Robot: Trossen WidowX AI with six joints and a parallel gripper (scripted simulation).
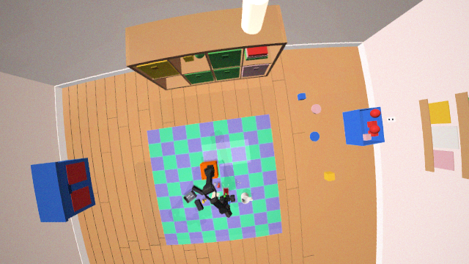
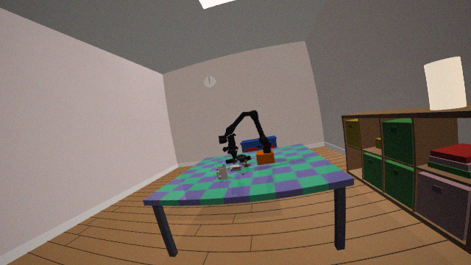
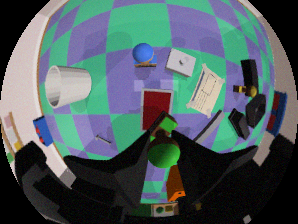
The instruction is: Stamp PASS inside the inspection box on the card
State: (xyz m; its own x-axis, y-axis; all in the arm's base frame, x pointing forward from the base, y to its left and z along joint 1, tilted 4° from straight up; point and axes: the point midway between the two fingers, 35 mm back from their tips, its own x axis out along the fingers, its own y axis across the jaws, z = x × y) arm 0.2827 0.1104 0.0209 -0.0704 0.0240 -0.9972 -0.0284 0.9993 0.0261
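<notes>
Right now the red ink pad is 90 mm below my gripper tip. From my gripper tip the other things lie so: green-knobbed stamp: right at my gripper tip; then red-knobbed stamp: 80 mm behind, 70 mm below, 60 mm to the right; then blue-knobbed stamp: 100 mm ahead, 70 mm below, 20 mm to the left.
</notes>
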